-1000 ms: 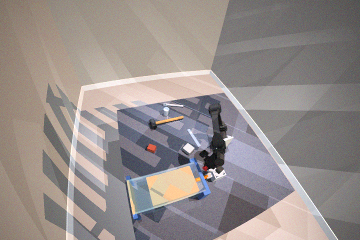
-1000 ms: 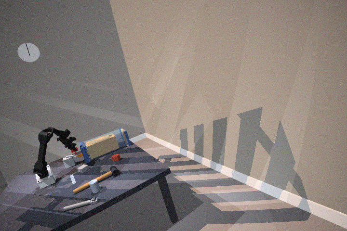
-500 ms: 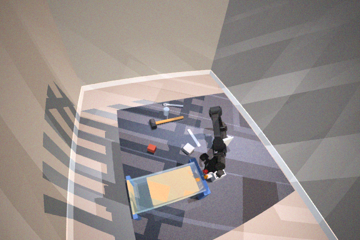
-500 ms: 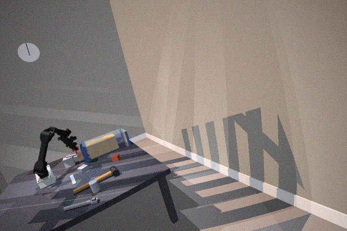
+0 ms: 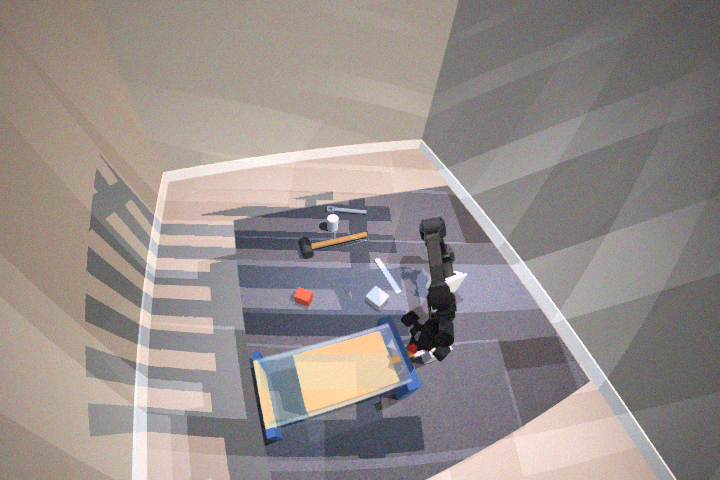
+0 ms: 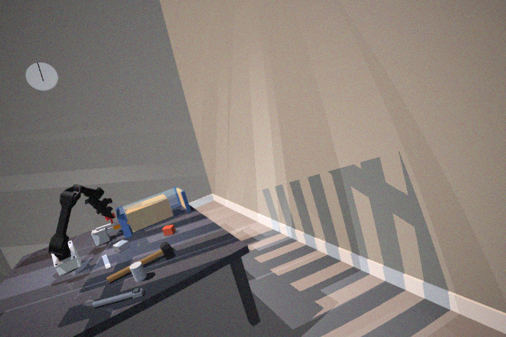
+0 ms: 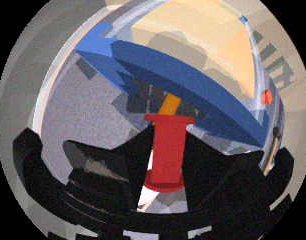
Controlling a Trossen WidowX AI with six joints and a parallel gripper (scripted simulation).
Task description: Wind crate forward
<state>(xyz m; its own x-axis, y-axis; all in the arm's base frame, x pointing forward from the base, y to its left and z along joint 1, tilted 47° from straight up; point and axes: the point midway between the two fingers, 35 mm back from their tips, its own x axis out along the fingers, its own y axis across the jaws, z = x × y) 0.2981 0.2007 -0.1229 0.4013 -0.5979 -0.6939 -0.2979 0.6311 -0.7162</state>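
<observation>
My gripper tip is 5 cm past the winch handle and 3 cm above it. Also, from my gripper tip: red knob: 2 cm behind; then blue frame: 4 cm ahead, 2 cm below; then winch: 13 cm behind, 10 cm below.
</observation>
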